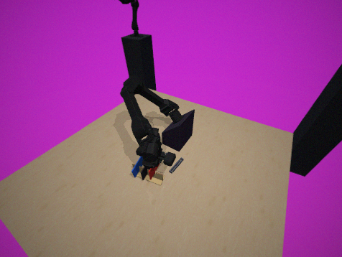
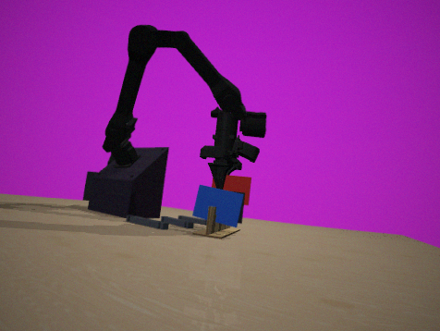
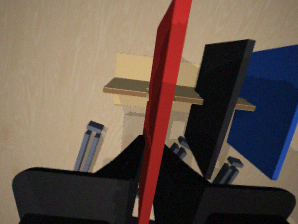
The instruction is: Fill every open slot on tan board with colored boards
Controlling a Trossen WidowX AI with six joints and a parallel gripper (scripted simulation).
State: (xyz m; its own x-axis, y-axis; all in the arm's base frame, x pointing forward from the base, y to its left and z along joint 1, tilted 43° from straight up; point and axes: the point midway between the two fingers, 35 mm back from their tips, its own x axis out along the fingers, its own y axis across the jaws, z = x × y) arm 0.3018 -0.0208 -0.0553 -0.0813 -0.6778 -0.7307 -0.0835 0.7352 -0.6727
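My gripper tip is 3 cm short of the black board, 5 cm to the left of it and 4 cm above it. Round my gripper tip: blue board (4 cm ahead, 10 cm to the right, 4 cm below); red board (3 cm ahead); tan board (3 cm ahead, 5 cm to the right, 7 cm below).
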